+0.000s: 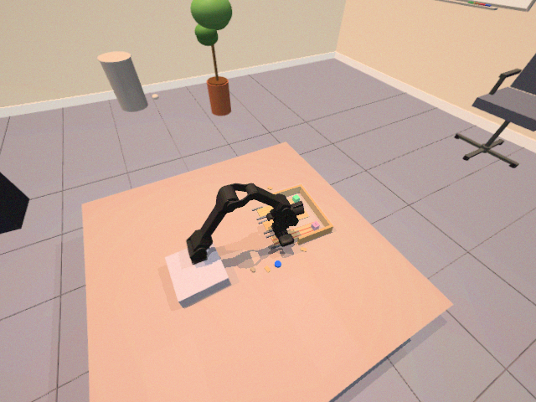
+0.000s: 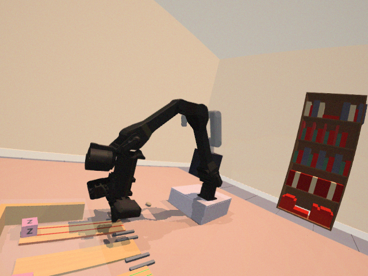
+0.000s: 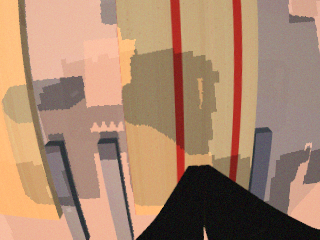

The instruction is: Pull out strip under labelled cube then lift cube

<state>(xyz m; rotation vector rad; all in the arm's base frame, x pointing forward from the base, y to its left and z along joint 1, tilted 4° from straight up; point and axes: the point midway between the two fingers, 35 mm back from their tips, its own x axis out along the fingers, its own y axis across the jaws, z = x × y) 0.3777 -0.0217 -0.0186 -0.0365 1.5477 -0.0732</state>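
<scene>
The strip is 9 cm ahead of my gripper tip and 2 cm below it. Also, from my gripper tip: blue disc 6 cm behind, 12 cm to the right, 1 cm below.
</scene>
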